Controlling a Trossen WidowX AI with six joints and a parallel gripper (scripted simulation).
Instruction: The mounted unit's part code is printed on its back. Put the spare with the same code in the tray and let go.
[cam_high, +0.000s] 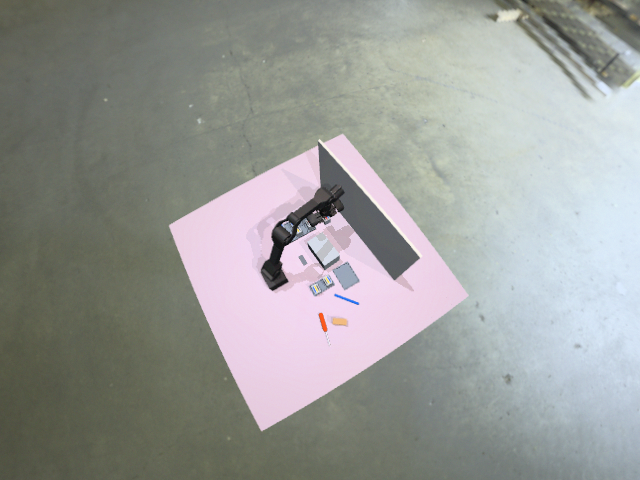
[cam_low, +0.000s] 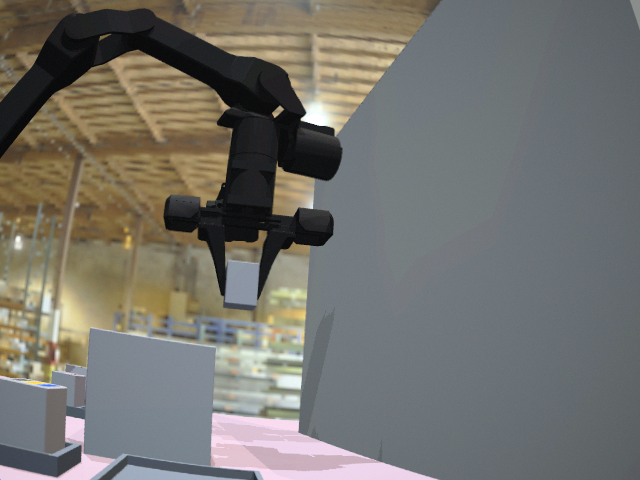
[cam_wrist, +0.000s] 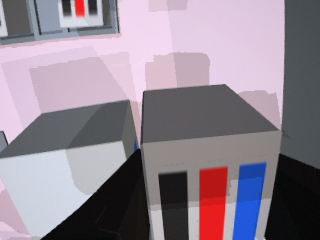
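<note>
The grey tray is 28 cm to the right of my gripper tip and 17 cm below it. The rest, counted from my gripper tip: holder (14 cm behind, 28 cm to the right, 16 cm below); then grey wall panel (16 cm ahead, 7 cm to the right, 6 cm above); then mounted unit (7 cm behind, 11 cm to the right, 12 cm below).
</note>
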